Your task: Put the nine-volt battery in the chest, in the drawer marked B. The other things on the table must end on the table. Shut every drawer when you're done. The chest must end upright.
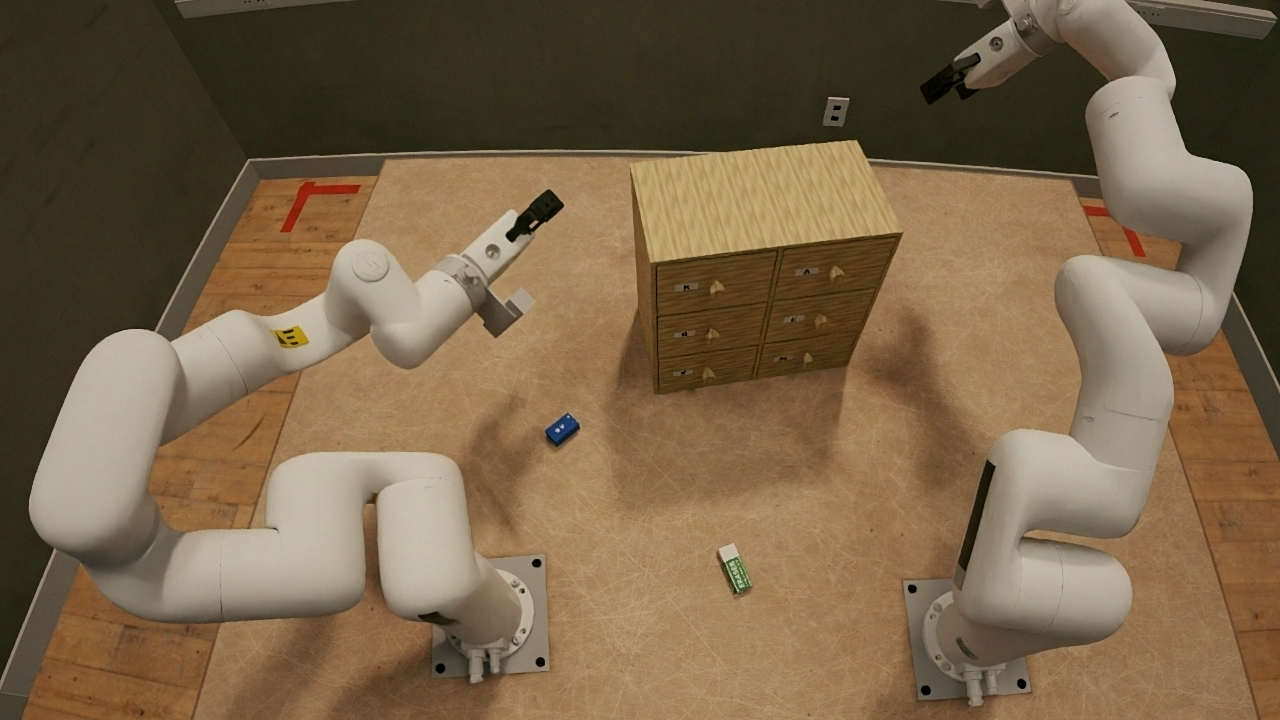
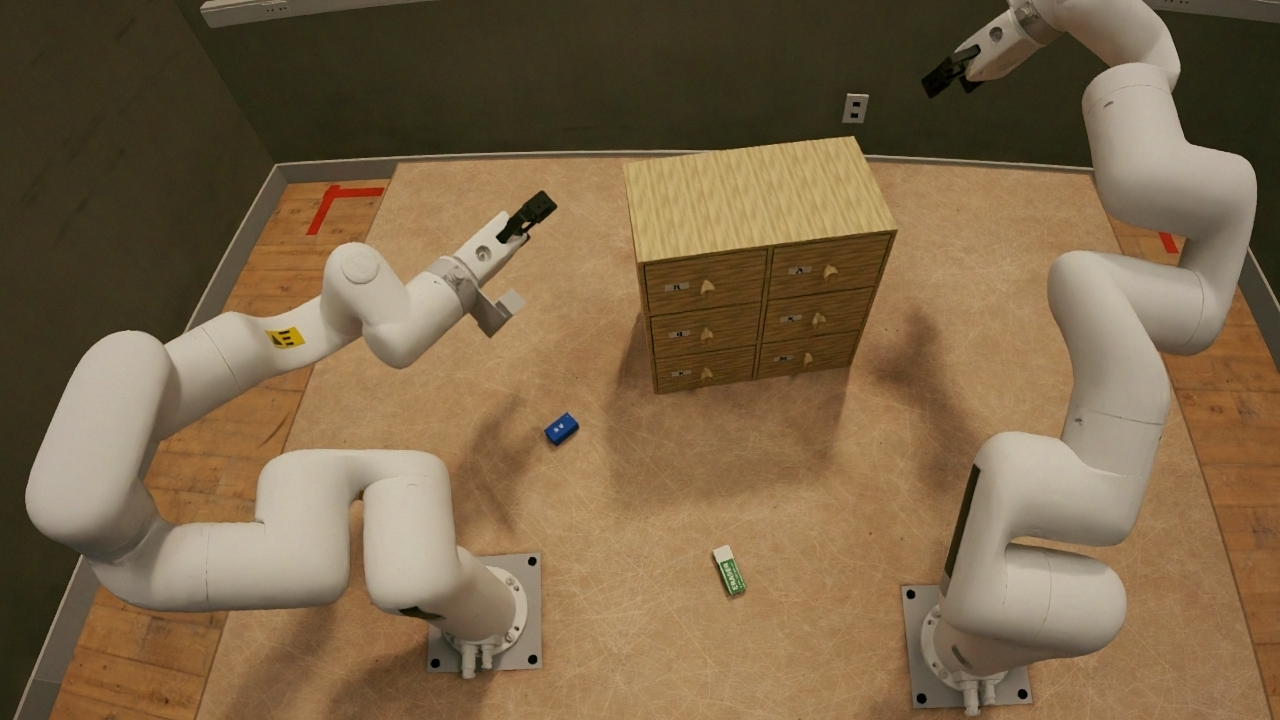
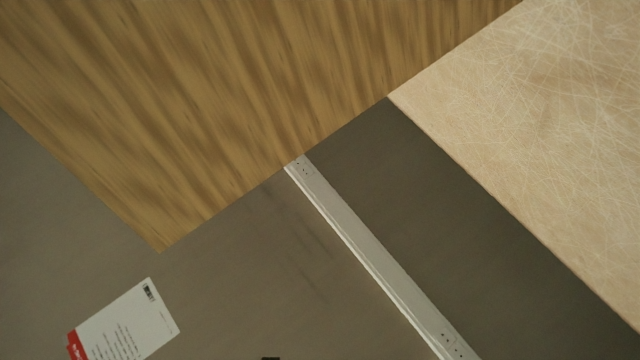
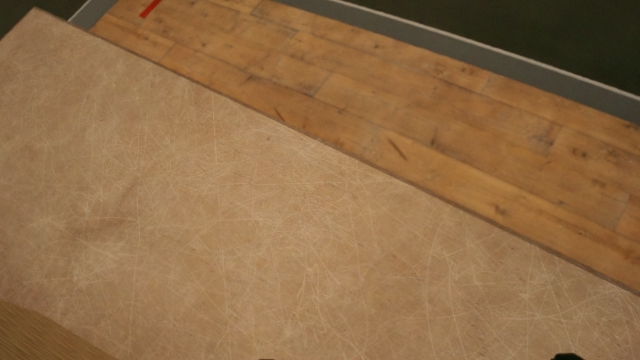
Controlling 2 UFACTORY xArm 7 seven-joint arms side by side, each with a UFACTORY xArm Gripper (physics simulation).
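Seen in the pictures: left gripper, fingertip midpoint: (image 1: pixel 540 213) (image 2: pixel 536 215); right gripper, fingertip midpoint: (image 1: pixel 942 94) (image 2: pixel 945 87); left arm's base, link origin: (image 1: pixel 489 615) (image 2: pixel 484 611); right arm's base, link origin: (image 1: pixel 966 636) (image 2: pixel 965 643).
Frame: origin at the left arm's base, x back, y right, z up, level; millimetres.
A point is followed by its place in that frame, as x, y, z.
A small blue block with white marks (image 1: pixel 562 429) @(-265, 115, 18) (image 2: pixel 561 428) @(-266, 115, 17), apparently the nine-volt battery, lies on the table in front and to the left of the chest. The wooden chest (image 1: pixel 760 197) @(-411, 411, 318) (image 2: pixel 756 195) @(-411, 417, 318) (image 3: pixel 240 100) @(-447, 254, 251) stands upright with six lettered drawers, all shut. The top right label looks like A; the others are too small to read surely, so I cannot tell which is B. My left gripper (image 1: pixel 546 207) @(-470, 124, 266) (image 2: pixel 538 211) @(-470, 124, 266) is raised left of the chest, apparently open and empty. My right gripper (image 1: pixel 950 88) @(-607, 740, 321) (image 2: pixel 951 84) @(-607, 740, 321) is open and empty, high beyond the chest's right side.
A green and white eraser (image 1: pixel 735 570) @(-26, 340, 13) (image 2: pixel 729 571) @(-27, 340, 13) lies nearer the front, between the arm bases. A tiny dark patch shows in a gap of the left arm; I cannot tell what it is. A wall with an outlet (image 1: pixel 836 111) (image 2: pixel 854 108) stands behind the table.
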